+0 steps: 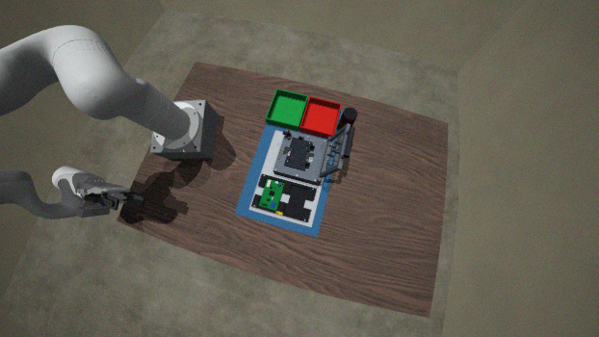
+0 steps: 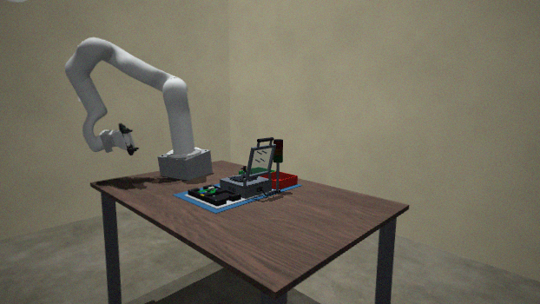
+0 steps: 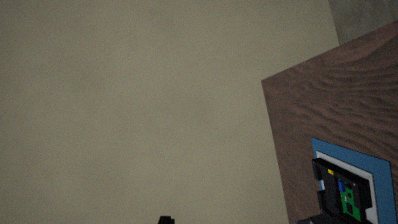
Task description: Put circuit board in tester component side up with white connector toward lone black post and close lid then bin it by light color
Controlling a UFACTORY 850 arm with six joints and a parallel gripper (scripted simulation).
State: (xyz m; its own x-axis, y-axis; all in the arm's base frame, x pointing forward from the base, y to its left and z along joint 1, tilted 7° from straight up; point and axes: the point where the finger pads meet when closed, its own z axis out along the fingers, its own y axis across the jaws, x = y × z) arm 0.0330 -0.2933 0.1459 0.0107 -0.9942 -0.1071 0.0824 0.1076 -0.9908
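The green circuit board is 380 mm ahead of my hand, 160 mm to the left of it and 220 mm below it. Round my hand: red bin: 490 mm ahead, 530 mm to the left, 220 mm below; tester lid: 560 mm ahead, 330 mm to the left, 50 mm below; green bin: 340 mm ahead, 530 mm to the left, 220 mm below.
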